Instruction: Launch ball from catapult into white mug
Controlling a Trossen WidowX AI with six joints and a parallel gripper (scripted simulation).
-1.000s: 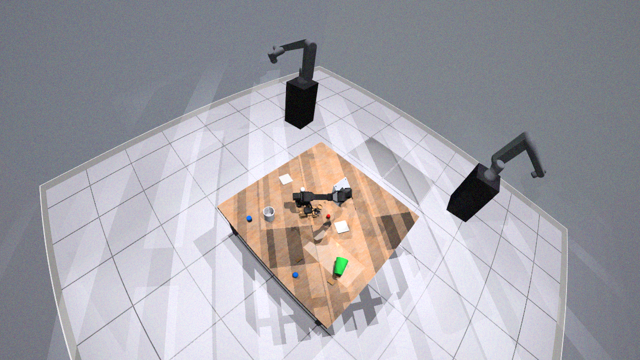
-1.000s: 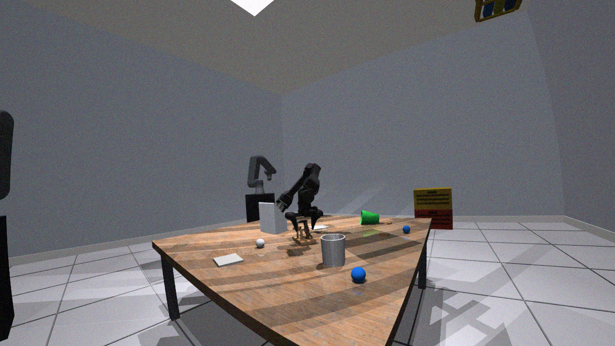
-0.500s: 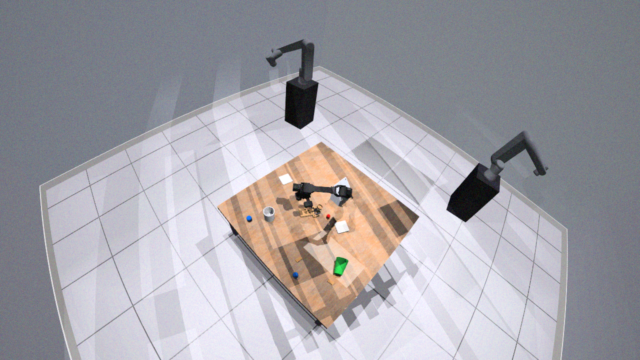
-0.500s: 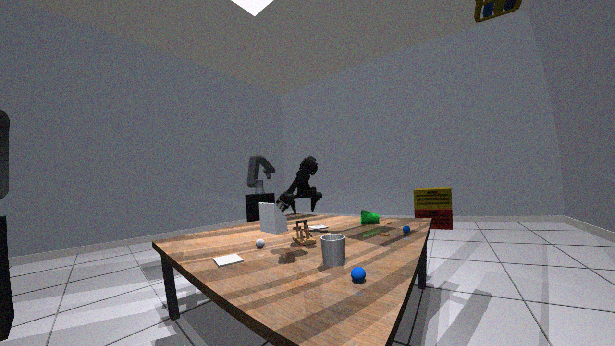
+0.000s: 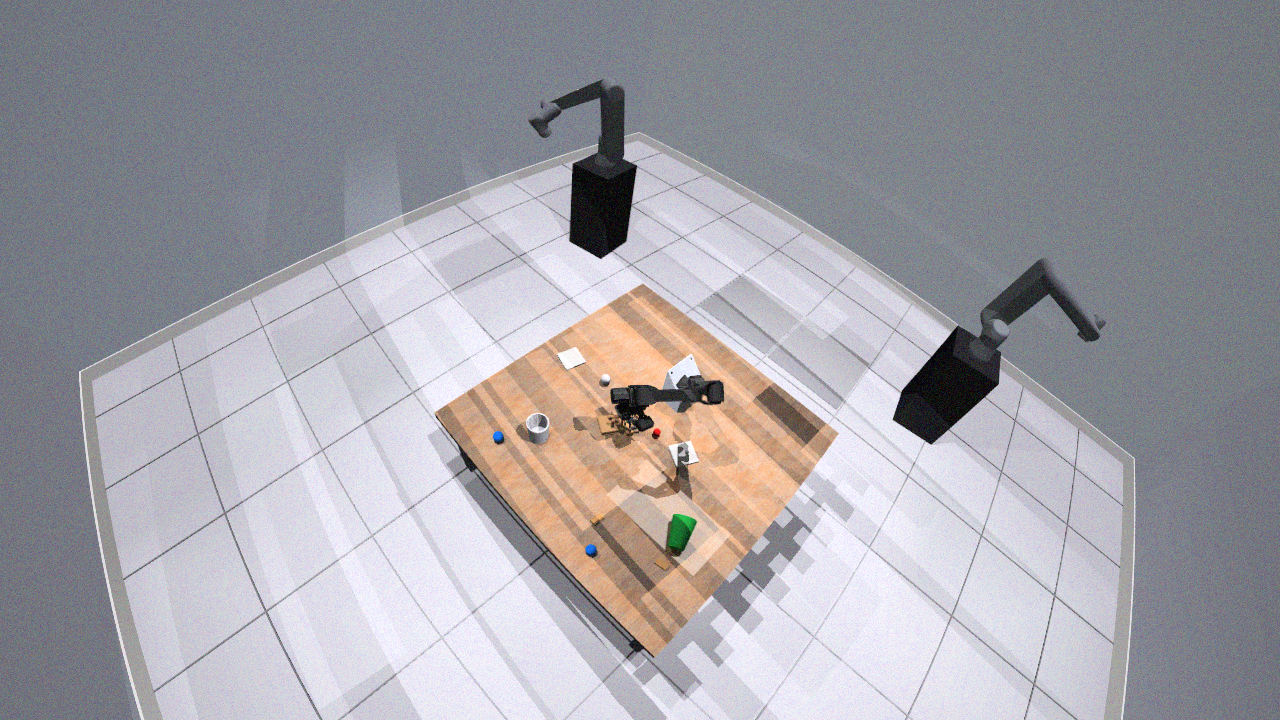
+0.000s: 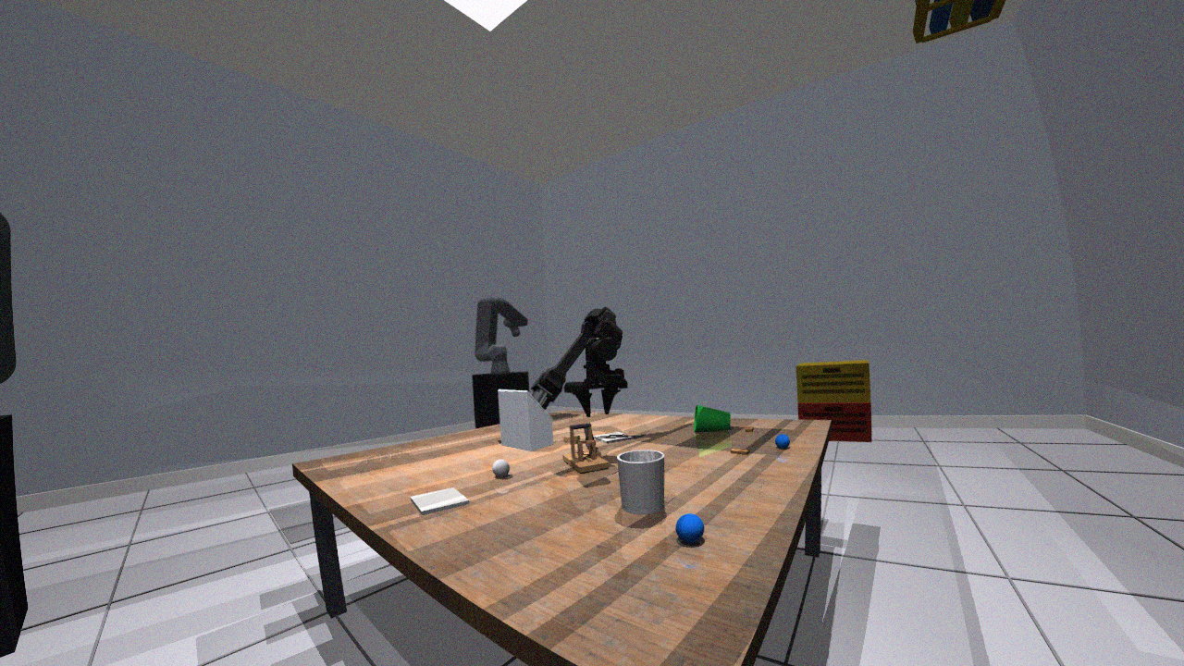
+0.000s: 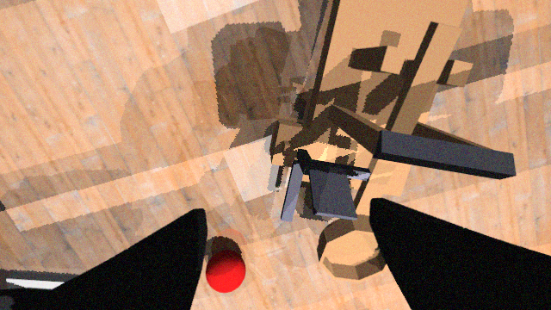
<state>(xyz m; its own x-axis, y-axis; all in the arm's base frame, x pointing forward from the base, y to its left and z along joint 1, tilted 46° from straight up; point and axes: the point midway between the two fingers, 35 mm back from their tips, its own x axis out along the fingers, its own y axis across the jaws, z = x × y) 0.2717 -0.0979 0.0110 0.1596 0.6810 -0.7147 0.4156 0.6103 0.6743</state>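
Right now my gripper tip is 110 mm above the red ball, 80 mm to the right of it and 80 mm past it. Also, from my gripper tip: catapult (70 mm below, 40 mm to the right, 30 mm behind); whitish-grey mug (280 mm to the right, 250 mm ahead, 90 mm below); white ball (250 mm to the right, 150 mm behind, 100 mm below).
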